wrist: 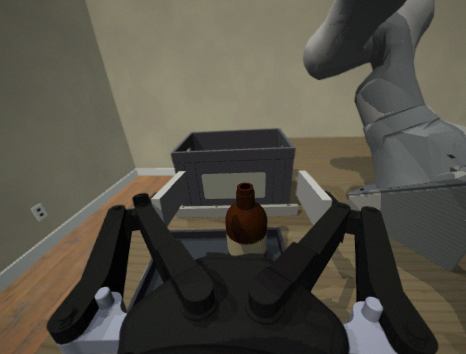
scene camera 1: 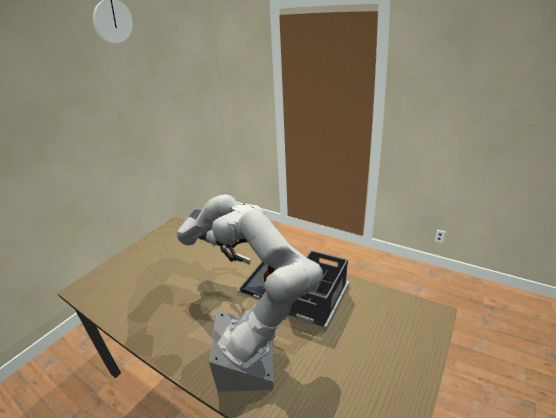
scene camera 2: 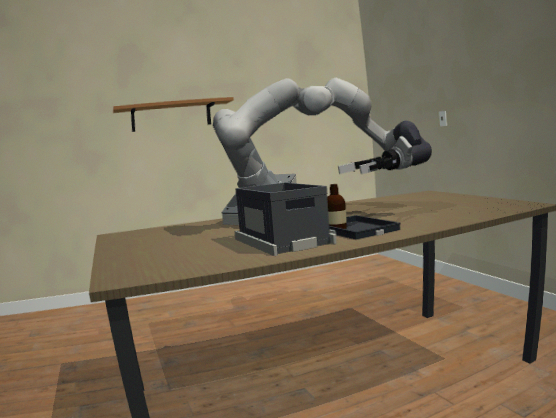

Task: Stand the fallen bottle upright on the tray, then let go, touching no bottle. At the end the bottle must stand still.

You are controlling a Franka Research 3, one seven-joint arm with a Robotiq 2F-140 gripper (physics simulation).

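The brown bottle (scene camera 1: pixel 268 272) (scene camera 2: pixel 336 204) (wrist: pixel 246 222) with a cream label stands upright on the dark tray (scene camera 1: pixel 250 291) (scene camera 2: pixel 367 232) (wrist: pixel 200 239), at the tray's end nearest the crate. Its lower part is hidden in the wrist view by the gripper body, and the arm covers part of it in scene camera 1. My gripper (scene camera 2: pixel 356 169) (wrist: pixel 241 183) is open and empty. Its fingers point towards the crate side, above the tray and higher than the bottle's top, apart from the bottle.
A dark grey crate (scene camera 1: pixel 320 310) (scene camera 2: pixel 300 225) (wrist: pixel 280 175) with inner dividers stands close beside the tray, with pale strips (scene camera 2: pixel 304 244) (wrist: pixel 240 210) along its base. The arm's base (scene camera 1: pixel 242 375) stands on the wooden table (scene camera 1: pixel 400 340) (scene camera 2: pixel 165 257) near the crate and tray.
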